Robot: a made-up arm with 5 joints.
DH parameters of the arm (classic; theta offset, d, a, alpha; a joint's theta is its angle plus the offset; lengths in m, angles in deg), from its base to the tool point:
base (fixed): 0 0 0.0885 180
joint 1: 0 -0.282 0.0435 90
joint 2: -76.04 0 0.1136 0
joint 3: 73.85 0 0.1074 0
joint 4: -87.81 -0.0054 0 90
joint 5: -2.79 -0.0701 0 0
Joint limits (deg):
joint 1: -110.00..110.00
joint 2: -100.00..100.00
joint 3: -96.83..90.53
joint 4: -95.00..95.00
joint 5: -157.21..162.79
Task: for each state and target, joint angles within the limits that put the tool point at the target. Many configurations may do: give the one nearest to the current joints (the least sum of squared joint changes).
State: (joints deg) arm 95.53 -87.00 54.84 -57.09 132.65
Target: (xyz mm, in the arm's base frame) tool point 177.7 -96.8 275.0
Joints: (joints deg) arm 44.99 -36.46 89.81 -29.53 132.65
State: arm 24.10 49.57 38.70 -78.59 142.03
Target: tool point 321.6 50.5 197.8
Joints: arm -13.52 58.21 24.37 -71.82 142.03
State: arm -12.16 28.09 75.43 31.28 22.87
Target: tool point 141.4 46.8 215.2
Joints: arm -45.88 16.33 70.97 37.04 22.87
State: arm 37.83 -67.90 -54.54 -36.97 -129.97
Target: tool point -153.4 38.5 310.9
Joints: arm 10.31 -97.61 -69.38 -16.16 -129.97
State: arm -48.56 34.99 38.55 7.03 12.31
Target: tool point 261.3 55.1 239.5
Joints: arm -19.39 8.00 45.18 13.53 12.31
